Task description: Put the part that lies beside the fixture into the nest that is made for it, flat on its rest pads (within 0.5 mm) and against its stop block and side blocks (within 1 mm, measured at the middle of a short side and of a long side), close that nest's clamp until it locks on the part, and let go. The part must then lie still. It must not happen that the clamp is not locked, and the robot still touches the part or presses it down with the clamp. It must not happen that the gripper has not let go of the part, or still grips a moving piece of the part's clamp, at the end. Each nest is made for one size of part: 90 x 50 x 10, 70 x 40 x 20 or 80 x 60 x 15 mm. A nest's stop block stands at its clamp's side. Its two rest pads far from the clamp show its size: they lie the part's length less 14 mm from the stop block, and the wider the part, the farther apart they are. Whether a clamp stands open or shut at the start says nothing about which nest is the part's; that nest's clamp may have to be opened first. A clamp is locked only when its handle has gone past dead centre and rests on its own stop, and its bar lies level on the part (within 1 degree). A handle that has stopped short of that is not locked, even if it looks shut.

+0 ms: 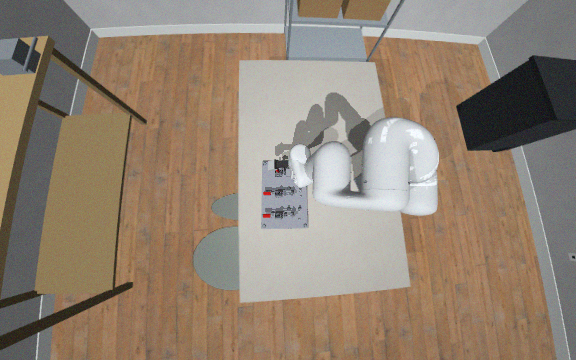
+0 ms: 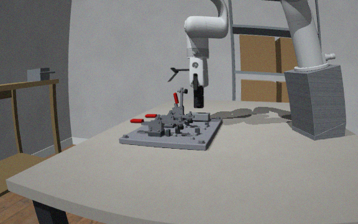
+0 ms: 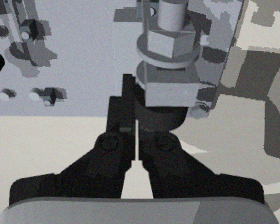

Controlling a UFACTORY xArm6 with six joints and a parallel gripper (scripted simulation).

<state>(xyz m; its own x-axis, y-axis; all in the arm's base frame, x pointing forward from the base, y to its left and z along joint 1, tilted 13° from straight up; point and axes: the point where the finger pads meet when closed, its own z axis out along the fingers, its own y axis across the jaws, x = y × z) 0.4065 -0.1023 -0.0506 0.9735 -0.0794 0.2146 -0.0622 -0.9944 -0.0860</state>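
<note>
Right now my hand is 1 cm to the left of the grey block part and 5 cm above it. From my hand the other things lie so: grey fixture plate: 5 cm ahead, 10 cm to the left, 7 cm below.
</note>
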